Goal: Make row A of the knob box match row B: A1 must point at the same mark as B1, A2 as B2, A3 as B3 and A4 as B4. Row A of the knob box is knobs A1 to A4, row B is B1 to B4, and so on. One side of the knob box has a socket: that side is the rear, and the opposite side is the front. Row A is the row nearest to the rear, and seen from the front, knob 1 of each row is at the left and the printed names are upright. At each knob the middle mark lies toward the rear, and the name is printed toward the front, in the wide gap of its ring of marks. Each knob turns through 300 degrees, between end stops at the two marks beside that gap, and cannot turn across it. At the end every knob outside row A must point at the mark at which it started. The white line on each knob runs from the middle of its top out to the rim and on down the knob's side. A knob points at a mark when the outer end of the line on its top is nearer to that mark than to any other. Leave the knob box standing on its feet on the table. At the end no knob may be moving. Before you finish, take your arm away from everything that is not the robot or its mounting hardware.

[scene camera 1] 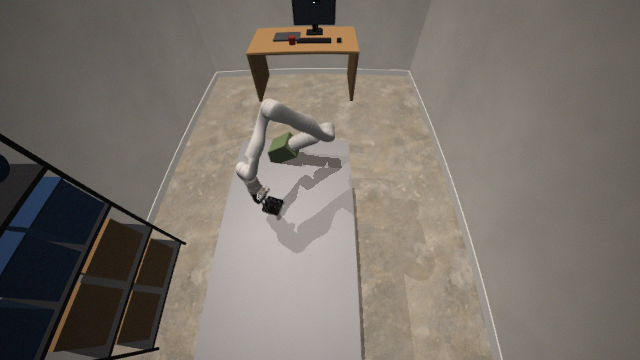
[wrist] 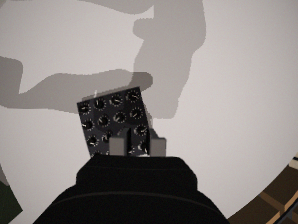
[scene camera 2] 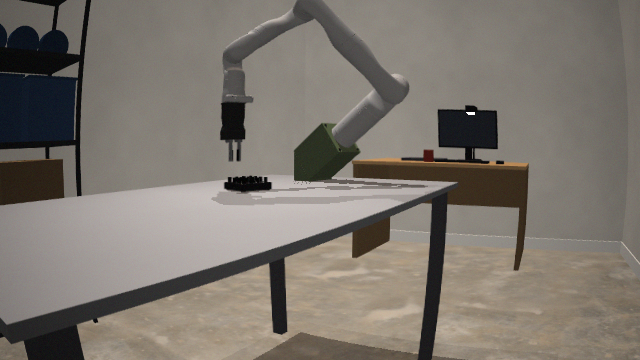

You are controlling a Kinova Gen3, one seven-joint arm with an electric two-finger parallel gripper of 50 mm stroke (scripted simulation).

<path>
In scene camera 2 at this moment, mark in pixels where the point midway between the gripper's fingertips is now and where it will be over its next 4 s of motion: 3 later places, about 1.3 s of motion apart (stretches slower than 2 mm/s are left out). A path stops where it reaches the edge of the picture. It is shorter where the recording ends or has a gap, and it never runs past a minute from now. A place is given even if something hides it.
My gripper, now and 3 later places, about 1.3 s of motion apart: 234,161; 234,172; 233,178; 234,168
</path>
